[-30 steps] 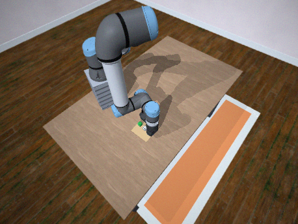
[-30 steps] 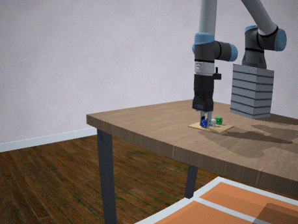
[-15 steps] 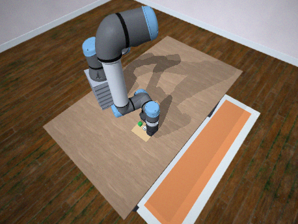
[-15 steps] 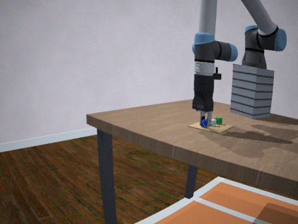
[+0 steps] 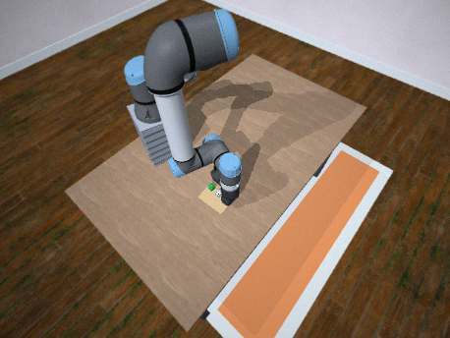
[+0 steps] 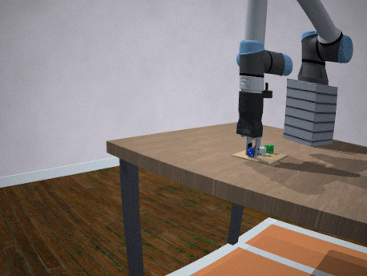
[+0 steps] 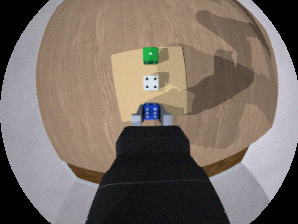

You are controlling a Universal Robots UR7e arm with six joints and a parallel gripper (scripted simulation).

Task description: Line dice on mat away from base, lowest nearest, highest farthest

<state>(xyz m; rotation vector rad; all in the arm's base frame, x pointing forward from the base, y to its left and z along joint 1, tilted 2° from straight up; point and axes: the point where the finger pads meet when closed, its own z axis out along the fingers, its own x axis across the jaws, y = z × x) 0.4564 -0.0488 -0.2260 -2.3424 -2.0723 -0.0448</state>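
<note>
My hand is 10 mm above the blue die. From my hand the other things lie so: tan mat 50 mm behind, 10 mm to the left, 30 mm below; green die 100 mm behind, 10 mm to the left, 10 mm below; white die 50 mm behind, 10 mm to the left, 10 mm below.
</note>
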